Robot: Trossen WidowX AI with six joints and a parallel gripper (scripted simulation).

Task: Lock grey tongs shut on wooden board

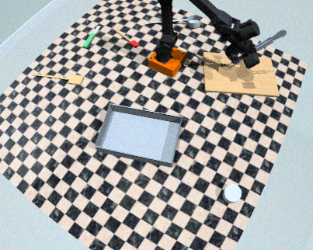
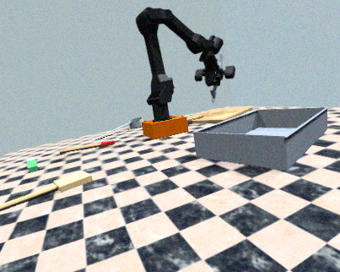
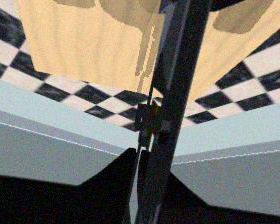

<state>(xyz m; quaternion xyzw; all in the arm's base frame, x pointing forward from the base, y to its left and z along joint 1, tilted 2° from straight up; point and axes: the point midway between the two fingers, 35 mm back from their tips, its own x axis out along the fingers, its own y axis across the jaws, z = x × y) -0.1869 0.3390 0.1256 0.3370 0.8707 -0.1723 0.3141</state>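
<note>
The yellow mark is 4 cm ahead of my gripper tip and 4 cm to the right of it. Round my gripper tip: tongs arm: 6 cm above; then white disc: 54 cm ahead, 24 cm to the left, 13 cm below; then wooden board: 1 cm ahead, 4 cm to the right, 14 cm below.
</note>
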